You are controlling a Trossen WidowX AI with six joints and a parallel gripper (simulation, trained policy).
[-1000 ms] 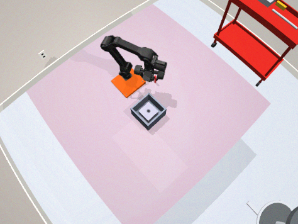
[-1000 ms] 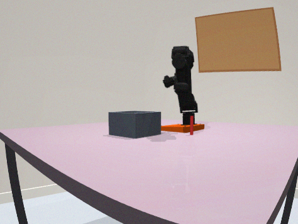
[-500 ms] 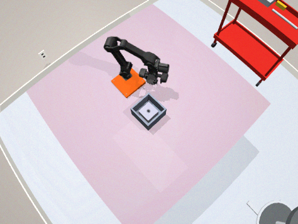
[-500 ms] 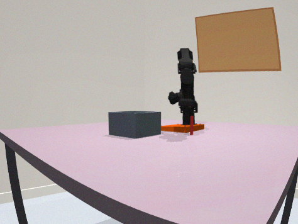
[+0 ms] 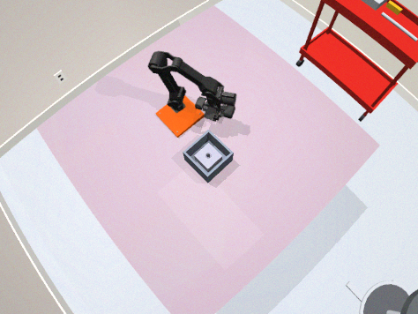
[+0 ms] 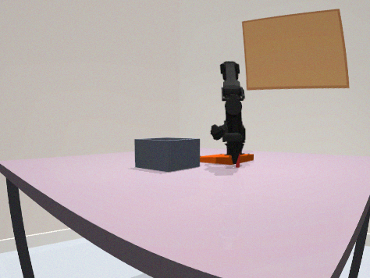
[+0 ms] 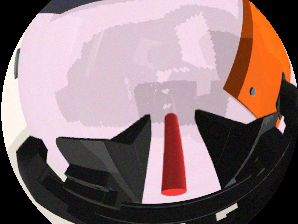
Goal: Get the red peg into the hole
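My gripper tip is 3 cm below the red peg and 1 cm to the right of it. The rest, counted from my gripper tip: plate (18 cm to the right, 15 cm ahead, 3 cm above); grey box (18 cm to the right, 15 cm ahead, 1 cm above).
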